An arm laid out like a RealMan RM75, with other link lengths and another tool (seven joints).
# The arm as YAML. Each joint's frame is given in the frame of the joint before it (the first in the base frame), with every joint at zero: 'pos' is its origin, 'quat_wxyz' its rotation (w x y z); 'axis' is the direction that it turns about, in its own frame. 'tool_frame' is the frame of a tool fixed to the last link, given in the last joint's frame.
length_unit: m
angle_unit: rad
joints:
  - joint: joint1
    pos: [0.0, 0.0, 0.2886]
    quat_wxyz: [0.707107, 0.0, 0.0, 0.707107]
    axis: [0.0, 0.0, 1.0]
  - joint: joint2
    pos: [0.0, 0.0, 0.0]
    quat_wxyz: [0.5, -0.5, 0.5, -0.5]
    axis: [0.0, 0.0, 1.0]
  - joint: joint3
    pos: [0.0, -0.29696, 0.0]
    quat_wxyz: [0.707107, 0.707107, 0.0, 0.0]
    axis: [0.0, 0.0, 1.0]
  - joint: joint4
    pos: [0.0, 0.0, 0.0]
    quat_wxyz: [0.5, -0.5, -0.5, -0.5]
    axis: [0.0, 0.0, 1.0]
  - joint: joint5
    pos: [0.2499, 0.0, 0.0]
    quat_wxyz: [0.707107, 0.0, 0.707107, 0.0]
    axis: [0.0, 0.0, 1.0]
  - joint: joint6
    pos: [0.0, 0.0, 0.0]
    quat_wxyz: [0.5, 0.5, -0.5, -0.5]
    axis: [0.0, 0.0, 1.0]
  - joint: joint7
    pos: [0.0, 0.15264, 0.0]
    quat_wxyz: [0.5, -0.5, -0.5, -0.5]
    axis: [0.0, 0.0, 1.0]
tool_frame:
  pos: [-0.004, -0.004, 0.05]
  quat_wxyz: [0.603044, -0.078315, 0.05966, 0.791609]
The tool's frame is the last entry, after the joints.
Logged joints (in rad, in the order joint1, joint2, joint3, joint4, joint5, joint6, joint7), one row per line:
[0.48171, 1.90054, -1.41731, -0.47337, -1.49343, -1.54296, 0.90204]
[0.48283, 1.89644, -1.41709, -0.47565, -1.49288, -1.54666, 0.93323]
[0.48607, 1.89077, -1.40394, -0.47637, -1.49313, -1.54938, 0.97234]
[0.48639, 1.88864, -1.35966, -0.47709, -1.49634, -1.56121, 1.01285]
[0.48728, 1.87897, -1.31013, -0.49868, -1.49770, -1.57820, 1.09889]
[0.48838, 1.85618, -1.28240, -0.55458, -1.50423, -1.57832, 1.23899]
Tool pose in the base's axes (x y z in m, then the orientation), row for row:
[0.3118, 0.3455, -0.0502, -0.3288, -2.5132, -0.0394]
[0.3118, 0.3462, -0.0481, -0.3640, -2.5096, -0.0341]
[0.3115, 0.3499, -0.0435, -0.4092, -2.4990, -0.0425]
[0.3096, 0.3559, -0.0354, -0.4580, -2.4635, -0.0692]
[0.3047, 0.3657, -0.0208, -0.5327, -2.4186, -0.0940]
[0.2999, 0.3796, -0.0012, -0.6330, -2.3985, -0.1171]
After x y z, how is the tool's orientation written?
As a rotation vector, in radians.
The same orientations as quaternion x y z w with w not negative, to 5 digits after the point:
[-0.12379, -0.94617, -0.01483, 0.29870]
[-0.13700, -0.94455, -0.01283, 0.29815]
[-0.15414, -0.94133, -0.01601, 0.29979]
[-0.17358, -0.93367, -0.02623, 0.31216]
[-0.20323, -0.92272, -0.03586, 0.32558]
[-0.24121, -0.91399, -0.04462, 0.32319]

